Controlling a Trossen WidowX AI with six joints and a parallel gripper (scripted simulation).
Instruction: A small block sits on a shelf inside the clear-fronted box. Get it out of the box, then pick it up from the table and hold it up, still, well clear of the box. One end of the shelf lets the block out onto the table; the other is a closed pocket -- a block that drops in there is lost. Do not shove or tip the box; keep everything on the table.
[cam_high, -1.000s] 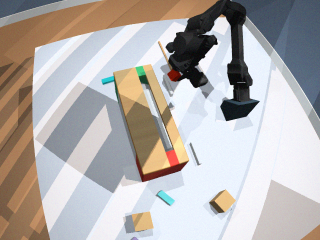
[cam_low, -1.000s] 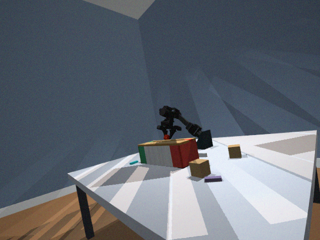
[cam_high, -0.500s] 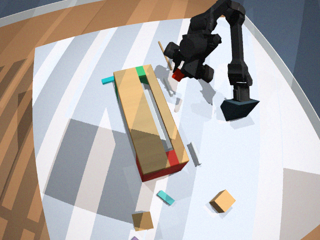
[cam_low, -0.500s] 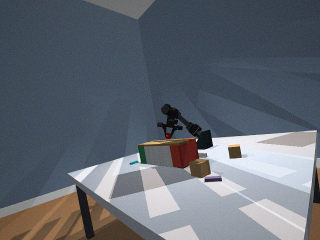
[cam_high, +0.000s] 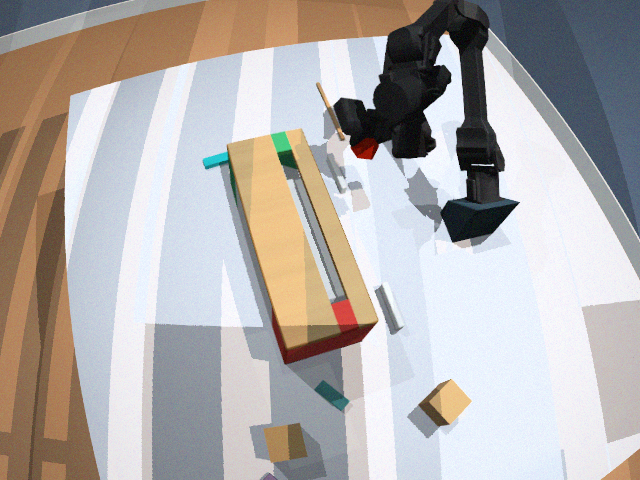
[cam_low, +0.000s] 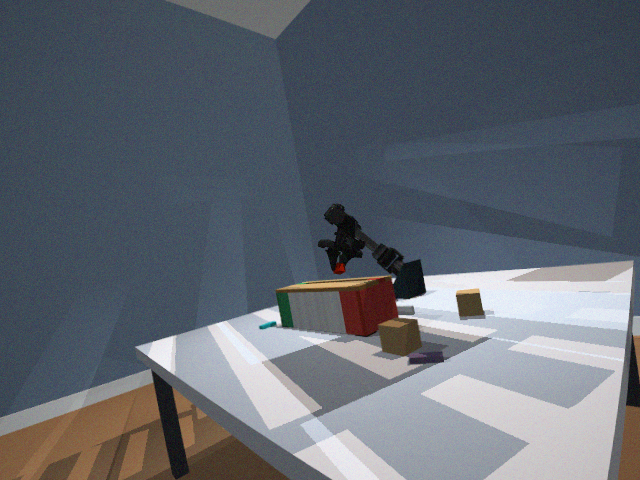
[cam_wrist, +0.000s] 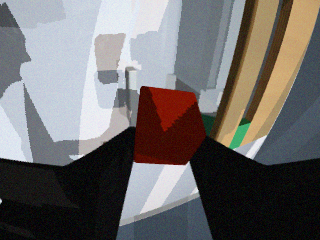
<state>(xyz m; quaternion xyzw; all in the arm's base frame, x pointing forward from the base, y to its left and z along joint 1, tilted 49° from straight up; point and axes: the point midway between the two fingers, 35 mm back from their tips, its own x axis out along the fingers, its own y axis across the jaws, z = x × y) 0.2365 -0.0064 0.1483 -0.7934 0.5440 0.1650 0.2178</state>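
My gripper tip is now 10 mm to the right of the red block and 10 mm below it. Also, from my gripper tip: teal bar 250 mm ahead, 140 mm below, 130 mm to the right; box 120 mm to the left, 110 mm ahead, 80 mm below; purple bar 530 mm to the left, 270 mm ahead, 140 mm below.
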